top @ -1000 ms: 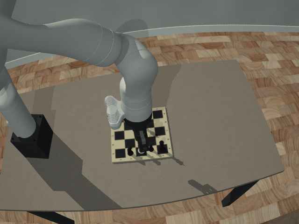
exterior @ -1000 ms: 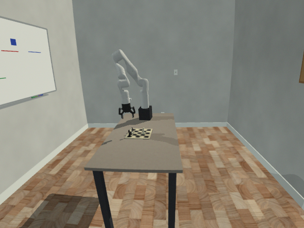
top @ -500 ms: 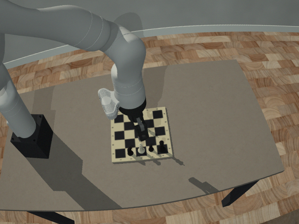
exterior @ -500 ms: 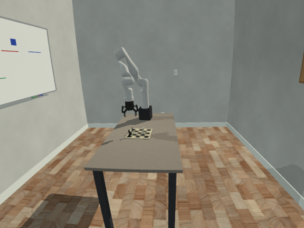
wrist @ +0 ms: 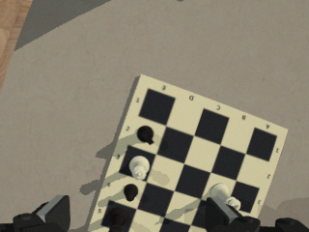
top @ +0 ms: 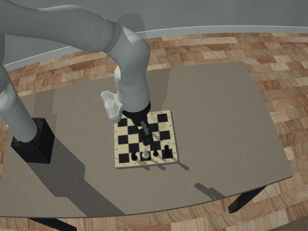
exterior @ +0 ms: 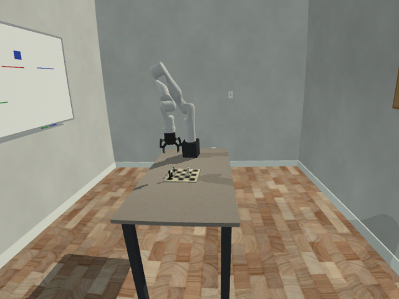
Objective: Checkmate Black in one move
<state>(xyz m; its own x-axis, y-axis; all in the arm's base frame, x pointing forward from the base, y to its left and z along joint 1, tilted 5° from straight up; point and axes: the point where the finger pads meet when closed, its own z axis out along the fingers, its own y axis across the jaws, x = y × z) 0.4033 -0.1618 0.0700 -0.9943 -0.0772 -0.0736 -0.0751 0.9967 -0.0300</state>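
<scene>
Right now the white pawn is 140 mm below my hand. From my hand the other things lie so: black pawn: 150 mm below, 30 mm ahead, 10 mm to the right; then tall black piece: 140 mm below, 70 mm ahead, 20 mm to the right; then white queen-like piece: 140 mm below, 110 mm to the left, 30 mm ahead.
</scene>
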